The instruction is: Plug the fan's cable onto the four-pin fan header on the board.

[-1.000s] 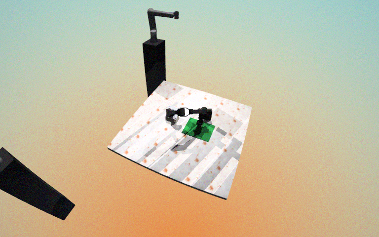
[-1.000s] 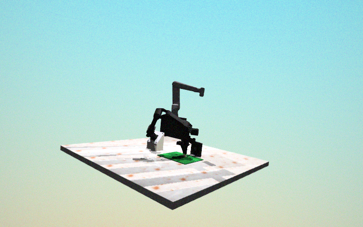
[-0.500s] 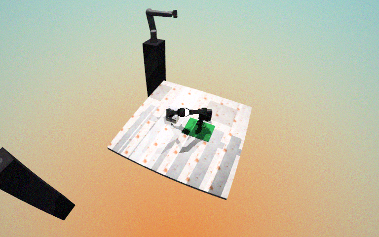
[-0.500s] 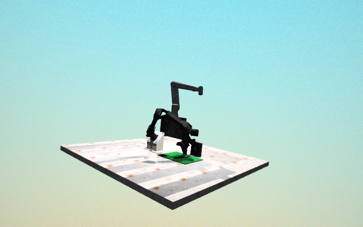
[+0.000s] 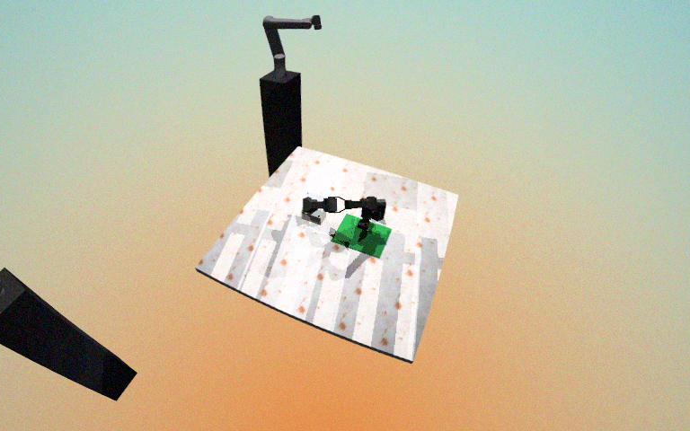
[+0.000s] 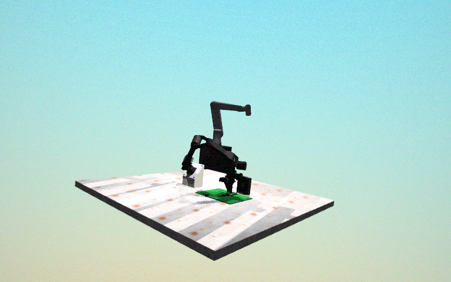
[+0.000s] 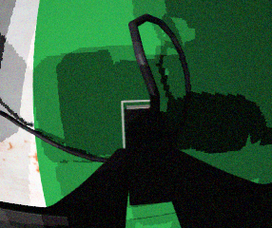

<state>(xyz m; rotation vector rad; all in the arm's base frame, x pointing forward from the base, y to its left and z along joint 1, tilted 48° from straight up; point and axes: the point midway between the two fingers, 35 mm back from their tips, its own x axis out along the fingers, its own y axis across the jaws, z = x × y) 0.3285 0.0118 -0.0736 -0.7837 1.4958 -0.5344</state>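
My gripper tip is now 1 cm short of the dark fan plug and 1 cm below it. Round my gripper tip: green board 1 cm ahead, 5 cm to the right, 4 cm below; black fan 2 cm ahead, 13 cm to the left, 3 cm above.
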